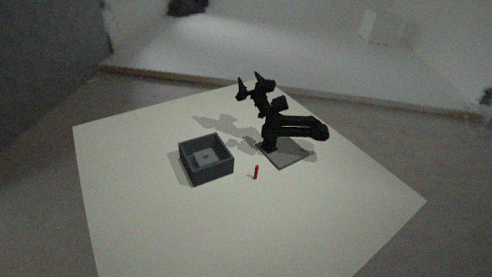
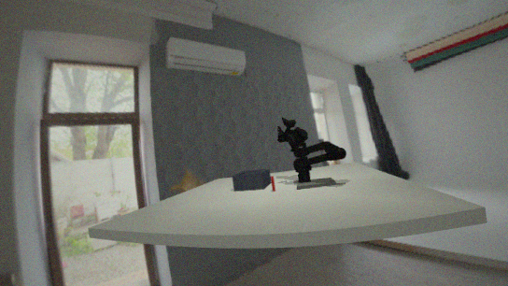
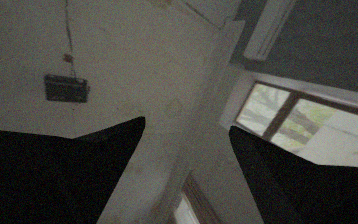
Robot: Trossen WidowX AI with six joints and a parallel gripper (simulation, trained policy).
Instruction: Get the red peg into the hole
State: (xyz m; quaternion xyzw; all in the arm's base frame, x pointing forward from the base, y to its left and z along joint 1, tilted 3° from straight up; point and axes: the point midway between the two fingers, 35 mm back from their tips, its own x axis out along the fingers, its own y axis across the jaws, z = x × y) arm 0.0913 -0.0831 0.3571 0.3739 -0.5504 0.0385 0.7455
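Now: the red peg 350 mm below my gripper tip, 230 mm to the left of it and 70 mm ahead of it. The rest, counted from my gripper tip: grey plate: 350 mm below, 230 mm ahead, 50 mm to the left; then dark box: 370 mm below, 230 mm ahead, 50 mm to the left.
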